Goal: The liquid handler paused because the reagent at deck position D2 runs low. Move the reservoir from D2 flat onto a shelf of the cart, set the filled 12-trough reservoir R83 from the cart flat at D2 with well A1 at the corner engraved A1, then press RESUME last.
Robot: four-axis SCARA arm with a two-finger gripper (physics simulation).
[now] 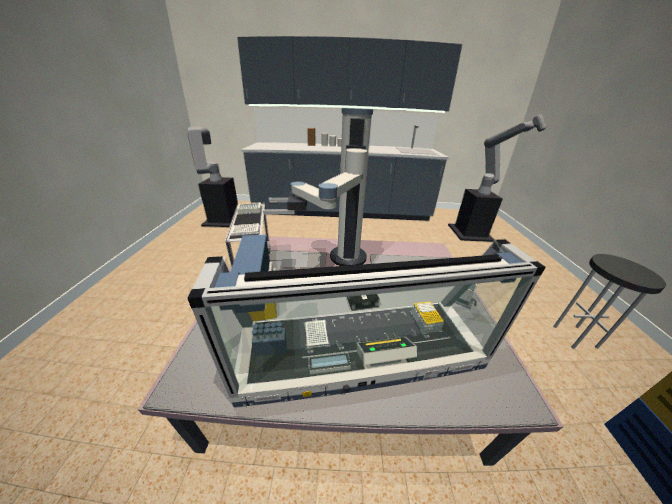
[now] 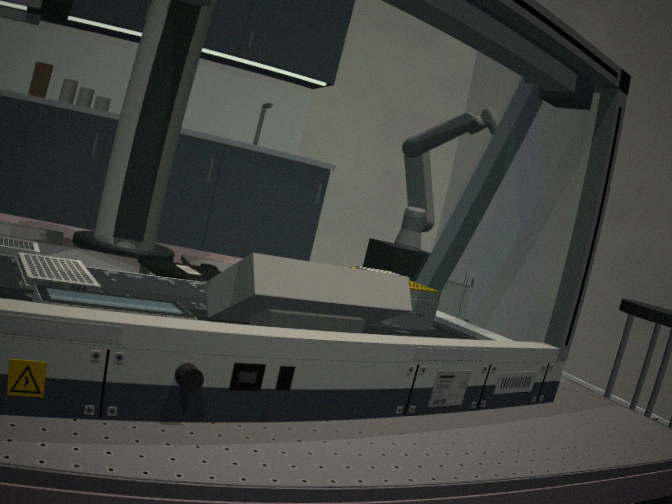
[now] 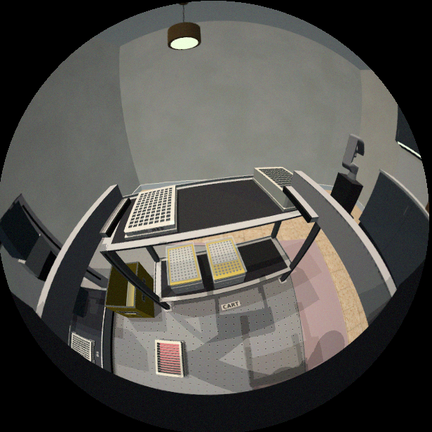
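My gripper is open and empty, level with the cart's upper part and in front of it. The cart carries a white gridded plate on the left of its top shelf and a taller white gridded block on the right. A white 12-trough reservoir with red-pink liquid lies flat on the perforated bench, apart from the gripper. No R83 label, A1 mark or RESUME lettering is readable. Position D2 cannot be made out on the deck.
Two grey-and-yellow tip boxes stand on the cart's lower shelf. A yellow bin stands left of the cart. A white plate sits near mark D5. The handler's frame encloses the deck; a blue block stands behind its left end.
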